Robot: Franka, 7 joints.
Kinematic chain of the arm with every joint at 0, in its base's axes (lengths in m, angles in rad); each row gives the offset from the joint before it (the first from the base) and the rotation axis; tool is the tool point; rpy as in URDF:
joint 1: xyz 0 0 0.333 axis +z
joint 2: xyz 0 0 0 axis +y
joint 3: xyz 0 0 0.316 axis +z
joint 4: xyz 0.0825 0 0 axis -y
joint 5: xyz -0.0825 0 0.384 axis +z
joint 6: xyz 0 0 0 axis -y
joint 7: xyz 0.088 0 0 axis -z
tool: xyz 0 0 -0.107 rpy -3.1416 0 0
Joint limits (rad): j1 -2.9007..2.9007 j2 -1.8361..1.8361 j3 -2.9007..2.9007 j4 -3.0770..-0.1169 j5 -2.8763..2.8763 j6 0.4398..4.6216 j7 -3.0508..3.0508
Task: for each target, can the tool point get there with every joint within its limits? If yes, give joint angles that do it. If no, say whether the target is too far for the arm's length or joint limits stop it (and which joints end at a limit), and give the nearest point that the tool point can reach.
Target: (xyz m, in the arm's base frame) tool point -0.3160 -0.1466 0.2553
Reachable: yes | joints -1.4221 -1.3892 -1.5402 -2.6773 -0.9415 1.7912 2.1966
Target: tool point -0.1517 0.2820 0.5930
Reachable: yes | joints -2.3909 1.4610 -2.3418 -2.4155 0.2812 1.7758 0.5434
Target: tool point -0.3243 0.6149 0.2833
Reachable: yes | joints -1.7019 -1.1052 -2.4640 -1.4802 1.9422 1.1157 -1.9003
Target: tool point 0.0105 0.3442 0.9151
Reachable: yes | joints 2.3400 -0.6930 -0.4752 -1.8597 -0.6454 2.8870 0.6414
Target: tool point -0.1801 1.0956 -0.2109
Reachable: no: too far | nearest point -0.1250 0.7602 -0.0444 | short by 0.378 m
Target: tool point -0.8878 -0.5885 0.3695
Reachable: no: too far | nearest point -0.7146 -0.4737 0.3624 | short by 0.208 m
